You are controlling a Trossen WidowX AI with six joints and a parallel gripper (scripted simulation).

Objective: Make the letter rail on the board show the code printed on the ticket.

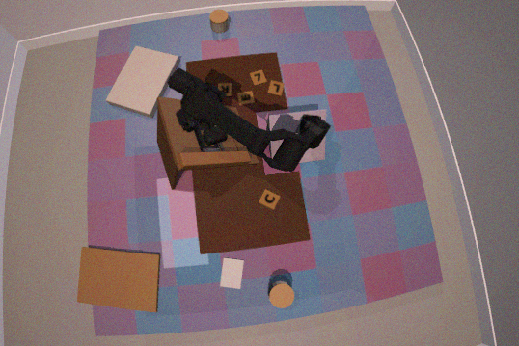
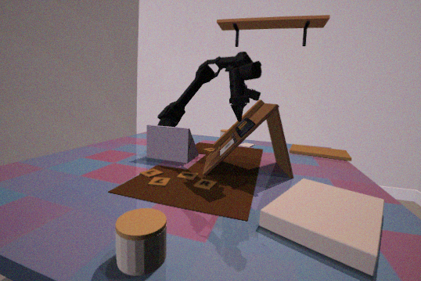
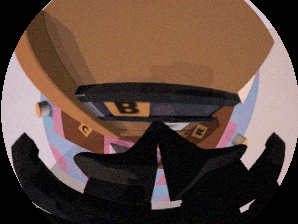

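Right now my gripper tip is 4 cm to the right of the orange letter tile and 2 cm above it. The rest, counted from my gripper tip: white ticket (9 cm below, 6 cm to the right, 2 cm behind); then brown mat (19 cm below, 14 cm behind, 1 cm to the right); then cream slab (31 cm ahead, 27 cm to the right, 17 cm below).
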